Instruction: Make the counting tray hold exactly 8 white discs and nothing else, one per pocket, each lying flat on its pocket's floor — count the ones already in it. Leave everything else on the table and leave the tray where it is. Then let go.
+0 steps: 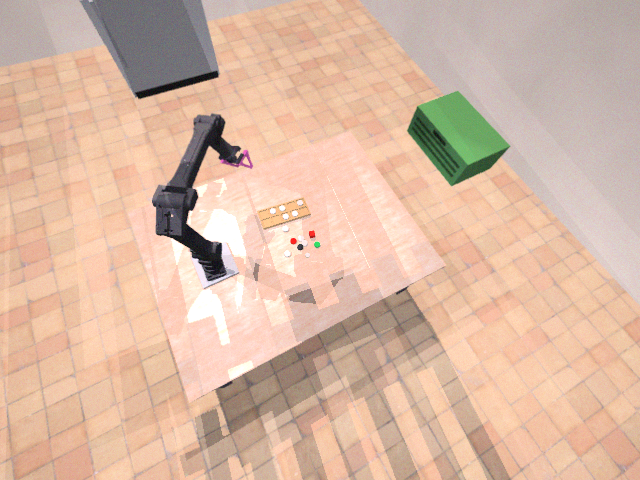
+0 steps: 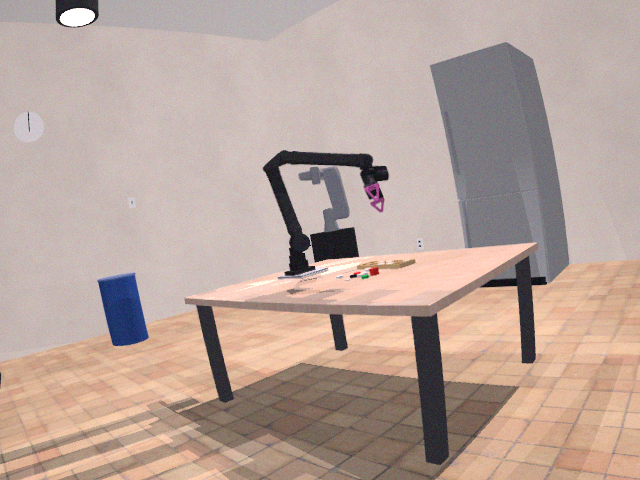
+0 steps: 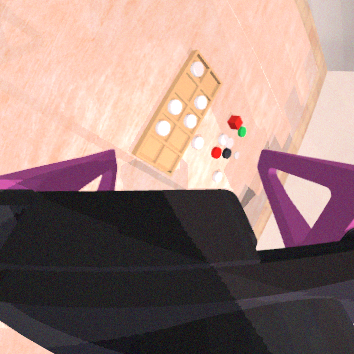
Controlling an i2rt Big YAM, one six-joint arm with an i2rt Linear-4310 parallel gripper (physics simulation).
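The wooden counting tray [image 1: 267, 221] [image 2: 387, 265] [image 3: 186, 90] has two rows of pockets. Several hold one white disc each, such as the end disc [image 3: 198, 69]; the others look empty. A loose white disc [image 1: 285, 228] [image 3: 198, 142] lies beside the tray. Two white pieces [image 3: 223, 139] [image 3: 229, 142] lie close together. Another white disc [image 1: 287, 253] [image 3: 217, 176] lies farther off, and a smaller white piece [image 1: 307, 255] [image 3: 237, 155] lies near the black disc. My gripper [image 1: 237, 164] [image 2: 375, 204] [image 3: 190, 157] is open and empty, high above the table's level, away from the discs.
A red cube [image 1: 311, 234] [image 2: 374, 271] [image 3: 235, 122], a green disc [image 1: 317, 244] [image 3: 242, 131], a red disc [image 1: 293, 240] [image 3: 216, 152] and a black disc [image 1: 300, 246] [image 3: 226, 153] lie among the loose white pieces. A green cabinet [image 1: 460, 136] stands off the table.
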